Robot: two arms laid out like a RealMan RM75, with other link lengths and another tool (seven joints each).
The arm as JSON. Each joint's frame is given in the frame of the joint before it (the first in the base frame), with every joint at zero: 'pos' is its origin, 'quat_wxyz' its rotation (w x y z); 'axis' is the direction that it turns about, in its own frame. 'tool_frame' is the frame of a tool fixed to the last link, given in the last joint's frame.
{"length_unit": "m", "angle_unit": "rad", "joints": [
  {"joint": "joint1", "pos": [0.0, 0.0, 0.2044], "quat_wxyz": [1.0, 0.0, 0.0, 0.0], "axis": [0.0, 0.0, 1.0]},
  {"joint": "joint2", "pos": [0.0, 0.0, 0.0], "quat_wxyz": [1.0, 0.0, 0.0, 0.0], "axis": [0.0, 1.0, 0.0]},
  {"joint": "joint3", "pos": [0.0, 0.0, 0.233], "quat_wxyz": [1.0, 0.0, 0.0, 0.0], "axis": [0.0, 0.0, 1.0]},
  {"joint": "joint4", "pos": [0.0, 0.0, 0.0], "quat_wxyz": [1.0, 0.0, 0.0, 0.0], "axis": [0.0, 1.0, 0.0]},
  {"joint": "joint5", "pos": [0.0, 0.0, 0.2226], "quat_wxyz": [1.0, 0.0, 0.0, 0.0], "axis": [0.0, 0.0, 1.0]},
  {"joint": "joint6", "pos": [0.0, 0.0, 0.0], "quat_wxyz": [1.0, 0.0, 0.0, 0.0], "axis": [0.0, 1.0, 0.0]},
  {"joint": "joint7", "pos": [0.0, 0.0, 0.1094], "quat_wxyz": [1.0, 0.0, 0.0, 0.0], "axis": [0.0, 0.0, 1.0]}
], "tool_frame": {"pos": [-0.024, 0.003, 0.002], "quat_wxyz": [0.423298, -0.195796, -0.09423, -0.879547]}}
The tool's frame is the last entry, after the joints.
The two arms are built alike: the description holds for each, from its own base.
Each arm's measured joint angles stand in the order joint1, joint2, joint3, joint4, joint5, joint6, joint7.
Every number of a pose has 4 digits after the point. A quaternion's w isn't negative.
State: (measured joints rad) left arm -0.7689 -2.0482 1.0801 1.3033 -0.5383 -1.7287 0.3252; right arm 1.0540 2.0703 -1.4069 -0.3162 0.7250 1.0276 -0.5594
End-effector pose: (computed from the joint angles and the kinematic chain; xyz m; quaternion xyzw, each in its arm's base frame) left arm -0.1371 0.3503 0.0573 -0.0465 0.9886 0.1361 0.0436; right arm 0.1714 0.4056 -0.1034 0.7983 0.5545 0.0411 0.2313
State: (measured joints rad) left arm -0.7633 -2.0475 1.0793 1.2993 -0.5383 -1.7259 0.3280; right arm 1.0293 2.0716 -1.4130 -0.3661 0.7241 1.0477 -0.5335
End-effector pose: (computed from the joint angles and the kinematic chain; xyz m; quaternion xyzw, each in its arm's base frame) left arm -0.1398 0.3499 0.0571 -0.0492 0.9885 0.1363 0.0433; right arm 0.1692 0.4055 -0.1012 0.8024 0.5517 0.0372 0.2245
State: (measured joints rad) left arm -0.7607 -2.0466 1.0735 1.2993 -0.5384 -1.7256 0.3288; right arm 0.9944 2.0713 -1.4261 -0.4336 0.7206 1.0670 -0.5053
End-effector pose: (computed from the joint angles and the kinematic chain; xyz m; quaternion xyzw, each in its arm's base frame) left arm -0.1412 0.3498 0.0582 -0.0515 0.9880 0.1384 0.0445; right arm 0.1672 0.4057 -0.0974 0.8049 0.5515 0.0369 0.2160
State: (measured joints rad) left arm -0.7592 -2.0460 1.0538 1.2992 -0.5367 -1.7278 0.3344; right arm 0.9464 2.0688 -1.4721 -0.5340 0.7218 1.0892 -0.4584
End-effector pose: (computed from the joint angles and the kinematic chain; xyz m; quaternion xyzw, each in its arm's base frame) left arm -0.1435 0.3500 0.0613 -0.0553 0.9870 0.1430 0.0485; right arm 0.1625 0.4048 -0.0930 0.8042 0.5551 0.0419 0.2084
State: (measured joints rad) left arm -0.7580 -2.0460 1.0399 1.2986 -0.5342 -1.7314 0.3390; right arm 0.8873 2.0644 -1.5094 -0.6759 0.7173 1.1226 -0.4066
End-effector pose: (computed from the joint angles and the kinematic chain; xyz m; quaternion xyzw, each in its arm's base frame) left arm -0.1455 0.3498 0.0633 -0.0584 0.9864 0.1452 0.0506; right arm 0.1513 0.4040 -0.0848 0.8005 0.5655 0.0453 0.1932
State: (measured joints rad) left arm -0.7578 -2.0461 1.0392 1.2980 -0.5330 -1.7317 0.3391; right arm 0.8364 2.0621 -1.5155 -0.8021 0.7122 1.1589 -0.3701
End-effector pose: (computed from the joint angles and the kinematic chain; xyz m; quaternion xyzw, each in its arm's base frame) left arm -0.1458 0.3498 0.0633 -0.0591 0.9864 0.1452 0.0502; right arm 0.1402 0.4025 -0.0746 0.7989 0.5740 0.0427 0.1744
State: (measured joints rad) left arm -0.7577 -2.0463 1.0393 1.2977 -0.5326 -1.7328 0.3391; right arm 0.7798 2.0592 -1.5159 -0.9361 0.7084 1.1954 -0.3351
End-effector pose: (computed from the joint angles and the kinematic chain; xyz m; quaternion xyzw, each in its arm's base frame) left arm -0.1459 0.3496 0.0632 -0.0595 0.9864 0.1446 0.0499; right arm 0.1294 0.3994 -0.0616 0.7977 0.5823 0.0402 0.1518
